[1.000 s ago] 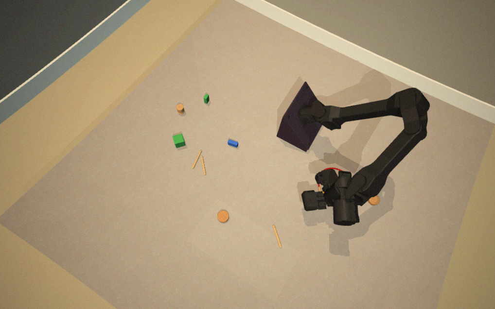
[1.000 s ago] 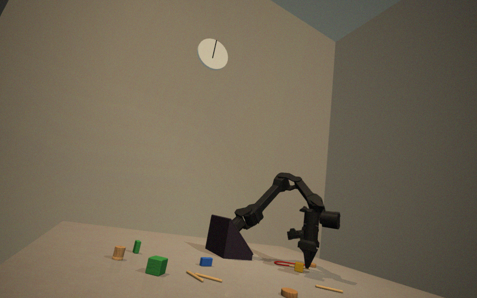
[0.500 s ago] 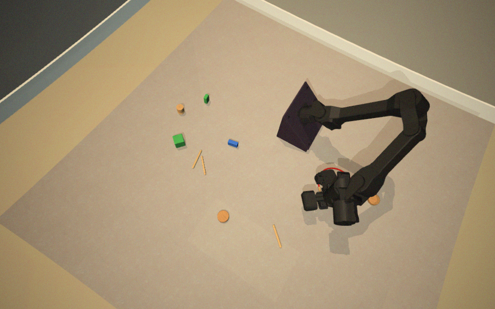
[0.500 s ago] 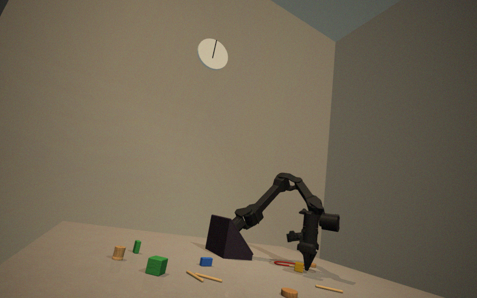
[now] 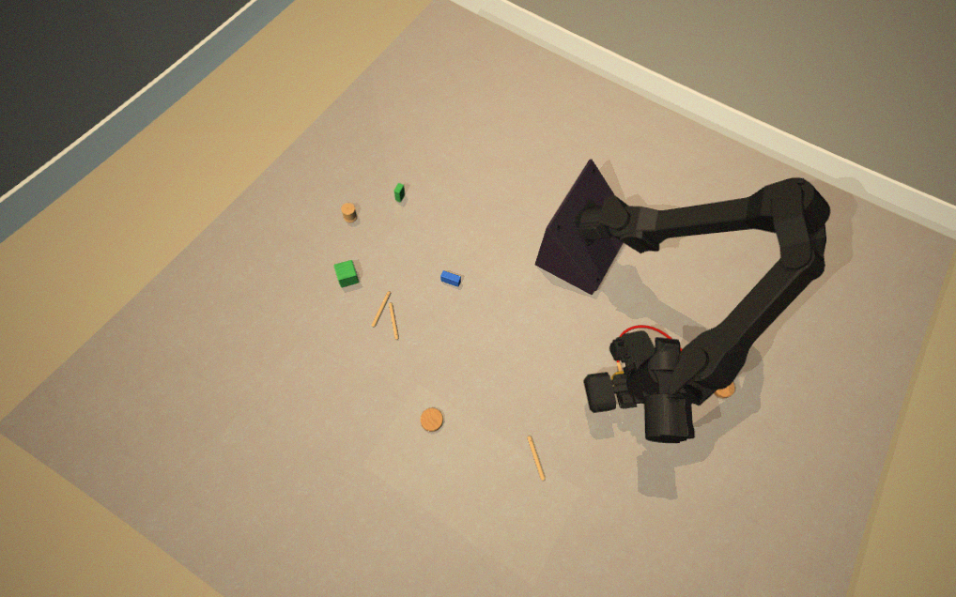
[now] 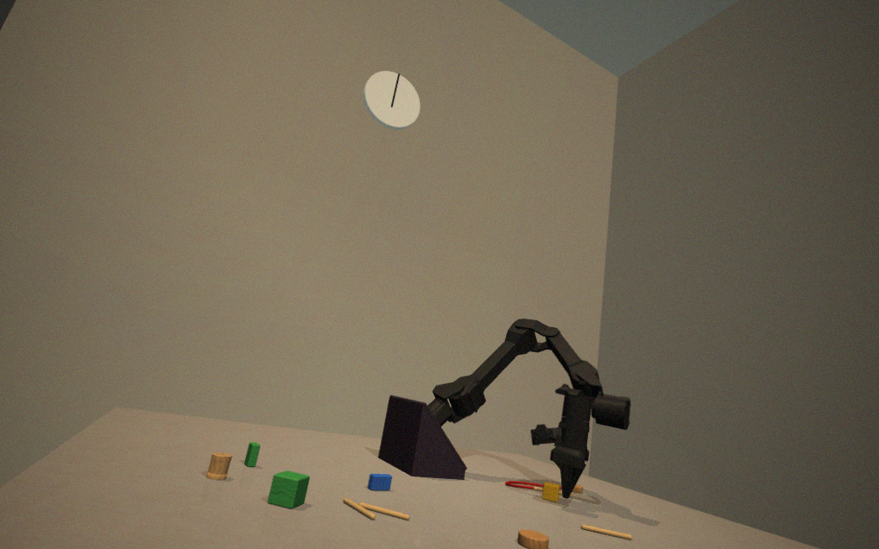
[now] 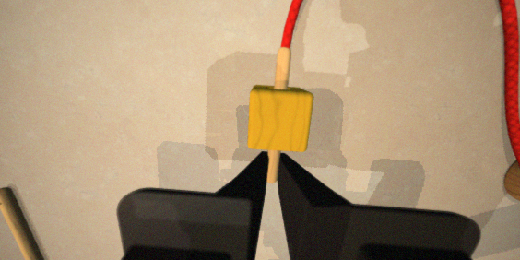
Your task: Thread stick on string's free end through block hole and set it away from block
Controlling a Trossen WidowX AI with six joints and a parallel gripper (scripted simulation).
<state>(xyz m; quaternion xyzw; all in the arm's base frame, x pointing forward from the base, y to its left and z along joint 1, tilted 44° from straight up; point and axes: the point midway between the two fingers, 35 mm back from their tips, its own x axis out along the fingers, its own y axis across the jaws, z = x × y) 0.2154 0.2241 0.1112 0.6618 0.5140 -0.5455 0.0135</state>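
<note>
Now: gripper tip 20 mm past the yellow wooden block and 20 mm to the left of it. Also, from my gripper tip: green cube: 120 mm ahead, 570 mm to the right, 10 mm above; blue block: 400 mm to the right; thin stick: 30 mm behind, 30 mm to the right.
</note>
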